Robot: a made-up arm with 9 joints. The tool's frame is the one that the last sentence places.
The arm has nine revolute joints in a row. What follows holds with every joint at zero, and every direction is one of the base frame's.
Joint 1 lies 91 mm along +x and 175 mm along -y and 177 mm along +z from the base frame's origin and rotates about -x.
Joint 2 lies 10 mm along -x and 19 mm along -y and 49 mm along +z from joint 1 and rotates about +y.
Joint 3 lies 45 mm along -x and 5 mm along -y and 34 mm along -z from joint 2 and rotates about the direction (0.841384, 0.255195, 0.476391).
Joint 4 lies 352 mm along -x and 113 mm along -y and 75 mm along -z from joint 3 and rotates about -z.
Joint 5 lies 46 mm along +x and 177 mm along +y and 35 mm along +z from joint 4 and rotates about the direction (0.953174, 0.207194, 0.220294).
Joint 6 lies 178 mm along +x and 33 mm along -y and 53 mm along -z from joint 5 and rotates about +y.
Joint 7 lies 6 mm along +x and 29 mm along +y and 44 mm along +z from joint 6 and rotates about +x.
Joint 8 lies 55 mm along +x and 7 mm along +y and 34 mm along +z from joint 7 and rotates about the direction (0.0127, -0.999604, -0.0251).
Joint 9 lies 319 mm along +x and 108 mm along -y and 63 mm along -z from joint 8 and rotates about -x.
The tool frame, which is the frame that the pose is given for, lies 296 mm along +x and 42 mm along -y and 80 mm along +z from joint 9; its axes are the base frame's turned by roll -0.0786, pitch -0.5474 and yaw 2.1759 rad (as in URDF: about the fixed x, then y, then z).
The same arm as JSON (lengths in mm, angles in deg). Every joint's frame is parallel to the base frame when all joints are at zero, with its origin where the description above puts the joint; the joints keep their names.
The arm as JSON. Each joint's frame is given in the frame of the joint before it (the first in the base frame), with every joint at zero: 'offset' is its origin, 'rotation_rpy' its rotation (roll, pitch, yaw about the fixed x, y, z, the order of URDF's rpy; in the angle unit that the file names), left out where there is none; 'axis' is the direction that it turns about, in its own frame. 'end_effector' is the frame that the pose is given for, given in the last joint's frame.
{"length_unit": "mm", "angle_unit": "deg", "chain": [{"id": "joint 1", "offset": [91.0, -175.0, 177.0], "axis": "-x"}, {"id": "joint 2", "offset": [-10.0, -19.0, 49.0], "axis": "+y"}, {"id": "joint 3", "offset": [-45.0, -5.0, -34.0], "axis": [0.841384, 0.255195, 0.476391]}, {"id": "joint 4", "offset": [-352.0, -113.0, -75.0], "axis": "-z"}, {"id": "joint 5", "offset": [46.0, 177.0, 35.0], "axis": [0.953174, 0.207194, 0.220294]}, {"id": "joint 6", "offset": [178.0, -33.0, -53.0], "axis": "+y"}, {"id": "joint 7", "offset": [6.0, 29.0, 44.0], "axis": "+x"}, {"id": "joint 8", "offset": [55.0, 7.0, 34.0], "axis": [0.0127, -0.999604, -0.0251]}, {"id": "joint 9", "offset": [319.0, -108.0, -63.0], "axis": "-x"}], "end_effector": {"offset": [296.0, -42.0, 80.0], "rotation_rpy": [-4.5, -31.36, 124.67]}}
